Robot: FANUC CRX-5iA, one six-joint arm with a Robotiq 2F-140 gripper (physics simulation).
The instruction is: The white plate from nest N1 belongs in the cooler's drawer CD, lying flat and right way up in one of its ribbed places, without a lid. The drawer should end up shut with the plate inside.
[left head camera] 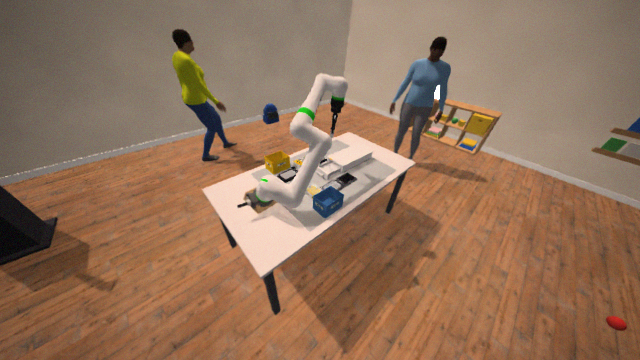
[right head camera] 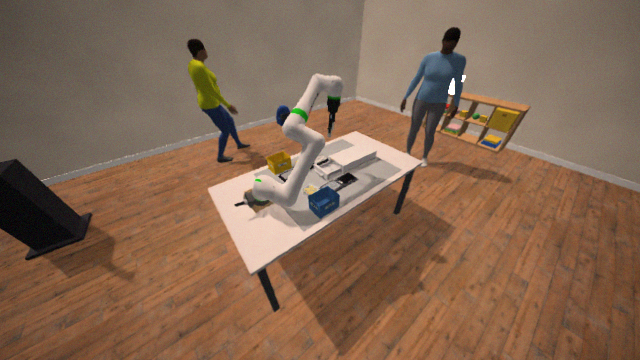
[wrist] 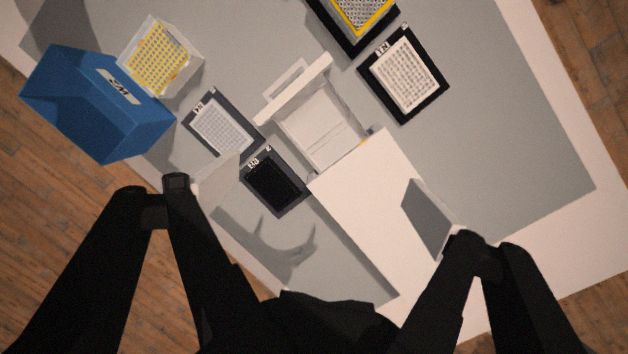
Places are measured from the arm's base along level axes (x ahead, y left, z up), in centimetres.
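Pixels of known places: gripper, between the fingertips: (left head camera: 332,133) (right head camera: 330,133) (wrist: 322,179); arm's base, origin of its link: (left head camera: 263,196) (right head camera: 260,196).
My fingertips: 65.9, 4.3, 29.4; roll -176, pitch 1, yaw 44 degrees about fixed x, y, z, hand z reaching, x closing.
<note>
Ahead of a thing's pixels: the offset from my fingertips to its top centre, as dx, dy, dz. "*": to the spot under its first point.
The white plate {+1.8, +19.4, -34.2} (wrist: 405,76) lies flat, wells up, in the black nest N1 {* +2.6, +14.3, -35.6} (wrist: 384,96) in the wrist view; it shows no lid. The drawer CD (left head camera: 327,170) (right head camera: 327,170) (wrist: 294,90) stands pulled out of the white cooler (left head camera: 354,156) (right head camera: 359,158) (wrist: 367,185). Its pale floor with cross ribs shows in the wrist view, and no plate is seen in it. My gripper (left head camera: 332,133) (right head camera: 330,134) (wrist: 322,179) is wide open and empty, high above the table near the cooler. Its fingers hide part of the cooler and table in the wrist view.
A blue bin {-30.9, -34.2, -24.8} (left head camera: 328,201) (right head camera: 324,202) (wrist: 95,110) stands beside a yellow-topped rack {-31.1, -18.7, -29.8} (wrist: 157,60). Nests with a grey plate {-13.5, -20.0, -34.2} (wrist: 221,127) and a black plate {+3.8, -19.0, -34.2} (wrist: 274,184) lie left of the cooler. A yellow-rimmed box {* -11.9, +16.4, -29.1} (wrist: 360,17) adjoins N1. A yellow bin {-34.8, +30.3, -24.8} (left head camera: 277,162) (right head camera: 279,163) stands farther off.
</note>
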